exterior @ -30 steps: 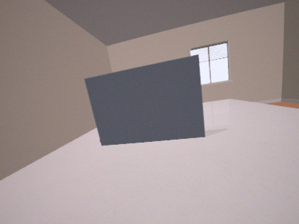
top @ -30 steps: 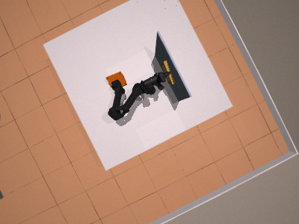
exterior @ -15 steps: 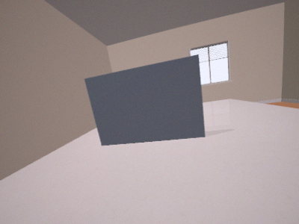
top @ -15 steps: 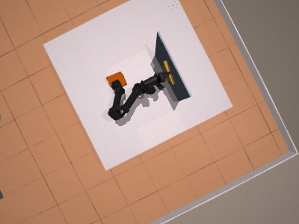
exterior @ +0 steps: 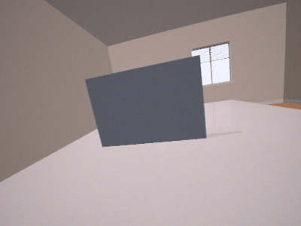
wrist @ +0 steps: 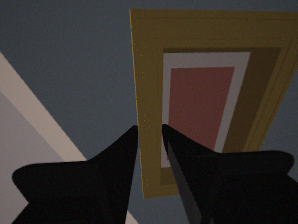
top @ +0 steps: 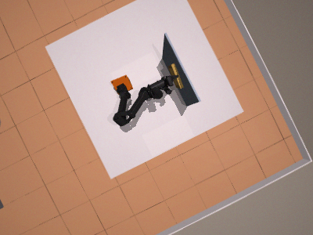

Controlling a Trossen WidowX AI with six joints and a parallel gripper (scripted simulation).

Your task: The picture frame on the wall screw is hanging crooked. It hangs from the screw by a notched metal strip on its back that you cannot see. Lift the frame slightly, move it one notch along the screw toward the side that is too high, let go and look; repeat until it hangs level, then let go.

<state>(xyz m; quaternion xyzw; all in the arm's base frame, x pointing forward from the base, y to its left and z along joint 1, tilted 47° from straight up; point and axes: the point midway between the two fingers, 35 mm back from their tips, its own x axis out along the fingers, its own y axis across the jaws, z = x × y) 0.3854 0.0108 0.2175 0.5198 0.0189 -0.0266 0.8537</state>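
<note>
My gripper tip is 50 mm above the picture frame and 10 mm to the right of it. The rest, counted from my gripper tip: wall panel 60 mm below, 20 mm ahead, 10 mm to the left.
</note>
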